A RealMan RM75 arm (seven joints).
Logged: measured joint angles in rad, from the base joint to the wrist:
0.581 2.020 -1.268 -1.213 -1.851 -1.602 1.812
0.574 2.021 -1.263 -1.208 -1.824 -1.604 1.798
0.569 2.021 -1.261 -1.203 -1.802 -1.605 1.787
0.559 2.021 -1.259 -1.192 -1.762 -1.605 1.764
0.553 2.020 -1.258 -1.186 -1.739 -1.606 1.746
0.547 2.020 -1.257 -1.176 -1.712 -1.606 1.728
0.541 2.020 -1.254 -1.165 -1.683 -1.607 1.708
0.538 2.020 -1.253 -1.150 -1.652 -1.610 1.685
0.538 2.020 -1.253 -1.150 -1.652 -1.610 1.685
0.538 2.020 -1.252 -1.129 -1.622 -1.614 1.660
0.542 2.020 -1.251 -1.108 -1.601 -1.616 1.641
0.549 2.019 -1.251 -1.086 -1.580 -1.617 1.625
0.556 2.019 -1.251 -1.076 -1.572 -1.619 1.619
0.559 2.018 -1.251 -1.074 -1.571 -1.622 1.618
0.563 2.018 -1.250 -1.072 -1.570 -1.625 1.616
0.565 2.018 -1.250 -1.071 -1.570 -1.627 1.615
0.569 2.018 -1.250 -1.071 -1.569 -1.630 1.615
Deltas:
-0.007 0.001 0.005 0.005 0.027 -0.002 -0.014
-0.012 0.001 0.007 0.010 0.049 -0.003 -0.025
-0.022 0.001 0.009 0.021 0.089 -0.003 -0.048
-0.028 0.000 0.010 0.027 0.112 -0.004 -0.066
-0.034 0.000 0.011 0.037 0.139 -0.004 -0.084
-0.040 0.000 0.014 0.048 0.168 -0.005 -0.104
-0.043 0.000 0.015 0.063 0.199 -0.008 -0.127
-0.043 0.000 0.015 0.063 0.199 -0.008 -0.127
-0.043 0.000 0.016 0.084 0.229 -0.012 -0.152
-0.039 0.000 0.017 0.105 0.250 -0.014 -0.171
-0.032 -0.001 0.017 0.127 0.271 -0.015 -0.187
-0.025 -0.001 0.017 0.137 0.279 -0.017 -0.193
-0.022 -0.002 0.017 0.139 0.280 -0.020 -0.194
-0.018 -0.002 0.018 0.141 0.281 -0.023 -0.196
-0.016 -0.002 0.018 0.142 0.281 -0.025 -0.197
-0.012 -0.002 0.018 0.142 0.282 -0.028 -0.197

